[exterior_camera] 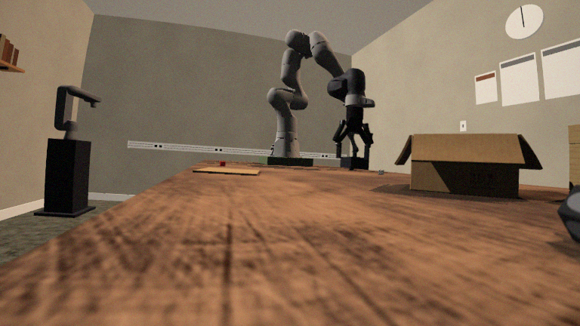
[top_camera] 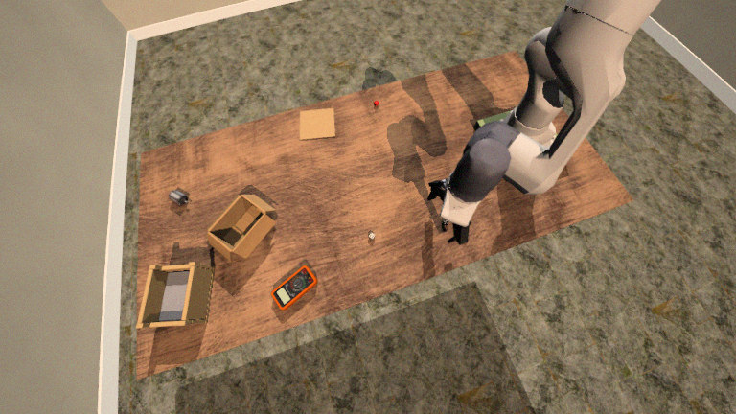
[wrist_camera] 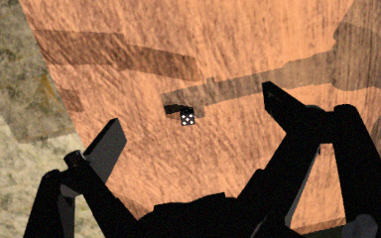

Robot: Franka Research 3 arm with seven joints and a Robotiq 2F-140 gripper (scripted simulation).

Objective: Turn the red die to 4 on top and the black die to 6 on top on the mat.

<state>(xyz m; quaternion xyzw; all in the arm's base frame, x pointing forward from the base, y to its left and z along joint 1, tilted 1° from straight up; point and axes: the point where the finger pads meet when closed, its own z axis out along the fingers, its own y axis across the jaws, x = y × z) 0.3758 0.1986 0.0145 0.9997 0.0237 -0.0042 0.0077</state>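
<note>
The black die lies 20 mm behind my hand, 10 mm to the left of it and 50 mm below it. From my hand the other things lie so: red die: 40 mm ahead, 550 mm to the right, 50 mm below; white die: 230 mm ahead, 20 mm to the right, 50 mm below; orange multimeter: 500 mm ahead, 60 mm to the left, 40 mm below.
</note>
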